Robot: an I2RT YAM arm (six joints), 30 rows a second.
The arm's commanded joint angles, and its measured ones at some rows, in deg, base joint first. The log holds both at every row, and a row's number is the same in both.
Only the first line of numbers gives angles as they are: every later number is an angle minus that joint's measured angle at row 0.
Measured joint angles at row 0:
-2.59 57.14 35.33 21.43 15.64 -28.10
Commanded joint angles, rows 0 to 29:
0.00 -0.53 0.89 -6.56 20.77 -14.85
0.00 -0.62 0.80 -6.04 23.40 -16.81
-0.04 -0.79 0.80 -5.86 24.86 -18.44
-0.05 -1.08 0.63 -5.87 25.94 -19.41
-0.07 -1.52 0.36 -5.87 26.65 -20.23
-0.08 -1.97 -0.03 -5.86 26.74 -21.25
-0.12 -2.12 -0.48 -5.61 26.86 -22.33
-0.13 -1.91 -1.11 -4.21 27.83 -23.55
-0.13 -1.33 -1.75 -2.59 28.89 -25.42
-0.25 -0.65 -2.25 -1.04 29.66 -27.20
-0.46 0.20 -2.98 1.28 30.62 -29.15
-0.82 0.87 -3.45 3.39 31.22 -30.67
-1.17 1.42 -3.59 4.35 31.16 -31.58
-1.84 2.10 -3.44 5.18 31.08 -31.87
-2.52 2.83 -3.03 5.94 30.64 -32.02
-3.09 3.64 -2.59 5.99 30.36 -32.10
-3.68 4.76 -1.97 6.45 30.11 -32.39
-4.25 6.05 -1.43 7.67 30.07 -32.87
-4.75 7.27 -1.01 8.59 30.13 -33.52
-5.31 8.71 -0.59 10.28 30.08 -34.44
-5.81 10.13 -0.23 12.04 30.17 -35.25
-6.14 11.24 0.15 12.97 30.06 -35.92
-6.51 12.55 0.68 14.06 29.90 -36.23
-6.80 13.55 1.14 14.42 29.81 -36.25
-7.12 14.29 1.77 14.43 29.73 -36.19
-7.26 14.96 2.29 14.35 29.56 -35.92
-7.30 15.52 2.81 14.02 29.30 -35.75
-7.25 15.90 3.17 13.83 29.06 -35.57
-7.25 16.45 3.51 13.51 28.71 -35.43
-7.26 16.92 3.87 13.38 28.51 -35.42
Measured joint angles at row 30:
-7.04 15.98 2.12 11.10 27.65 -35.38
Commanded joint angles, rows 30 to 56:
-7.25 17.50 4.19 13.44 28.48 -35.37
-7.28 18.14 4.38 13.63 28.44 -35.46
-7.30 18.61 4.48 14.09 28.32 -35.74
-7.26 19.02 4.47 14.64 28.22 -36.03
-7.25 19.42 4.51 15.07 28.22 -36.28
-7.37 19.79 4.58 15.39 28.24 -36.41
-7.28 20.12 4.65 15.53 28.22 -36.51
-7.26 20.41 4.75 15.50 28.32 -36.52
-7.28 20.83 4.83 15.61 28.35 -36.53
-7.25 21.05 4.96 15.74 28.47 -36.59
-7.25 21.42 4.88 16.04 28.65 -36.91
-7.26 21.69 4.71 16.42 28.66 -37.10
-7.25 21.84 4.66 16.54 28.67 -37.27
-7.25 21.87 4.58 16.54 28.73 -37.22
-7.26 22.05 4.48 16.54 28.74 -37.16
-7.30 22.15 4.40 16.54 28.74 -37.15
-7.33 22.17 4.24 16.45 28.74 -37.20
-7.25 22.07 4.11 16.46 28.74 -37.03
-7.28 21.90 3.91 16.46 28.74 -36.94
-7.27 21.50 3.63 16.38 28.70 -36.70
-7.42 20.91 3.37 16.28 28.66 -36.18
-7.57 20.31 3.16 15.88 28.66 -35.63
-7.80 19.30 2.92 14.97 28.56 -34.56
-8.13 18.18 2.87 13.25 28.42 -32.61
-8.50 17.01 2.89 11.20 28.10 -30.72
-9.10 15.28 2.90 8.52 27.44 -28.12
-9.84 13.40 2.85 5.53 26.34 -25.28
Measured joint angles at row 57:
-8.15 18.52 3.24 13.18 27.49 -33.92
